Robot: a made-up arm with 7 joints.
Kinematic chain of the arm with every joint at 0, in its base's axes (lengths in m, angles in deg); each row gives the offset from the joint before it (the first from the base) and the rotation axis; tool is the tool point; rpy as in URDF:
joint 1: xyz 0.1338 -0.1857 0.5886 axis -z
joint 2: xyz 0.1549 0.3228 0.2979 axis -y
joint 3: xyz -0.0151 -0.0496 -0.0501 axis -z
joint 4: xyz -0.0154 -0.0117 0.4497 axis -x
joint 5: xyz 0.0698 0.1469 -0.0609 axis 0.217 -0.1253 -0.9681
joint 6: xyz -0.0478 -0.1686 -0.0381 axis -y
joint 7: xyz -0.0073 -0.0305 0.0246 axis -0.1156 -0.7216 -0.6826
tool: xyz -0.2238 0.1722 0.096 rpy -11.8 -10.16 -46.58
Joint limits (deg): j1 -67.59..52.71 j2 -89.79..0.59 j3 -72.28..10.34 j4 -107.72..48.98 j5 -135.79..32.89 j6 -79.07..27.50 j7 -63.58..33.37
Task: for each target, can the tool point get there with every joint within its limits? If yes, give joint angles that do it. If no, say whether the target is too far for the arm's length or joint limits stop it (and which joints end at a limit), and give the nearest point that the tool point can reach.
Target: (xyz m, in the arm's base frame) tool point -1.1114 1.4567 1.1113
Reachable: no: too far | nearest point -0.2666 0.7302 1.0229 | short by 1.118 m
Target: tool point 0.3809 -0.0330 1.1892
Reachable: yes | joints 9.32 -18.89 -21.55 -87.34 -67.48 5.78 4.83
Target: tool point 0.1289 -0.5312 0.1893
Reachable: no: joint limits stop it (at a limit: joint 1, joint 2, joint 4, joint 6, joint 7) | nearest point 0.4923 -0.5723 0.5773 | short by 0.533 m
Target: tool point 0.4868 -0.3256 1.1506
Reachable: yes | joints 34.23 -40.11 -59.21 -86.08 -31.19 7.78 -20.77
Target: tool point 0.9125 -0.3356 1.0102
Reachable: yes | joints 37.07 -81.25 -11.65 -25.56 -37.60 -68.44 19.41
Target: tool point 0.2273 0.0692 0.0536
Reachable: no: joint limits stop it (at a limit: joint 2, joint 4, joint 6, joint 7) | nearest point 0.3248 0.3349 0.5198 | short by 0.545 m
